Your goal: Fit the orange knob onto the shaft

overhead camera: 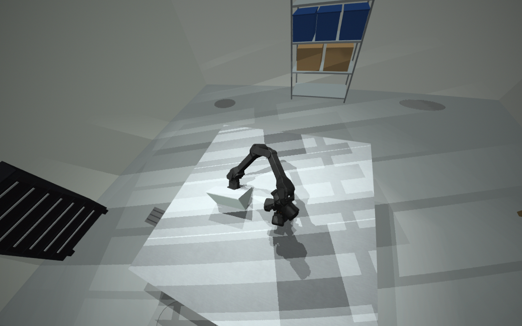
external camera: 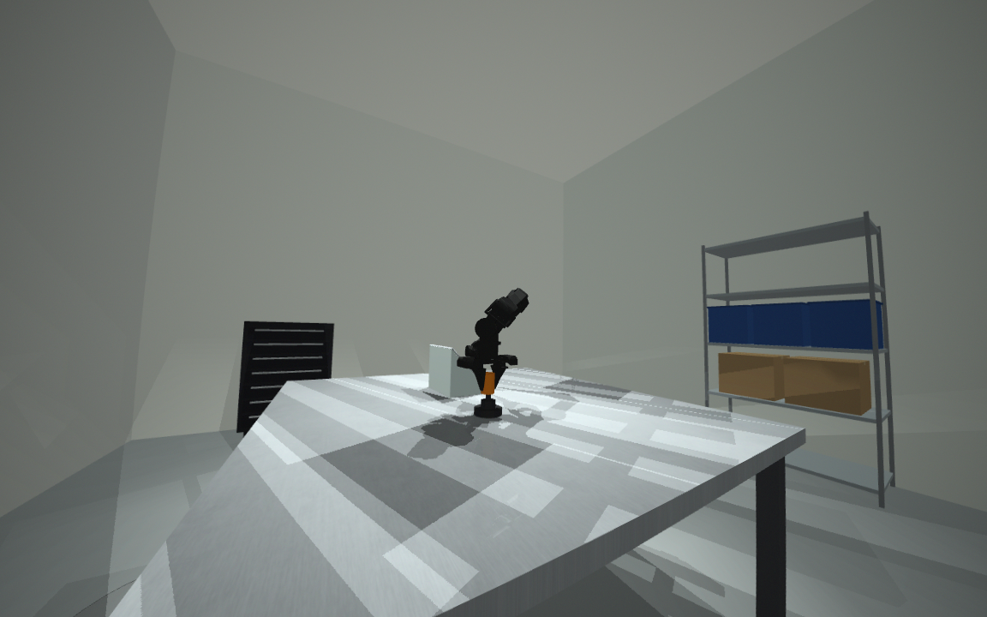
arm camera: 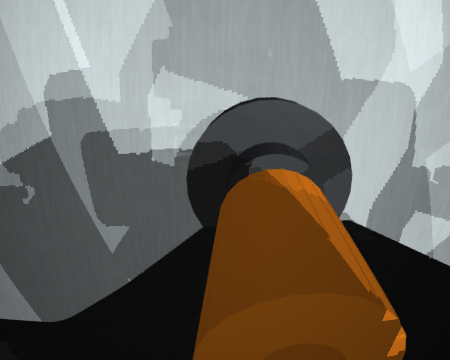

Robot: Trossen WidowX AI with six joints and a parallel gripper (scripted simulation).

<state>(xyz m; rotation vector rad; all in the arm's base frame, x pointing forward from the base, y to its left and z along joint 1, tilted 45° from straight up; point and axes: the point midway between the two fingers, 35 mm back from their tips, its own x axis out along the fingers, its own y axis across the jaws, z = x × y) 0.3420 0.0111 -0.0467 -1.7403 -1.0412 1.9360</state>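
Now: gripper tip 2 cm below the orange knob. From my gripper tip the other things lie so: dark round pedestal: 4 cm below.
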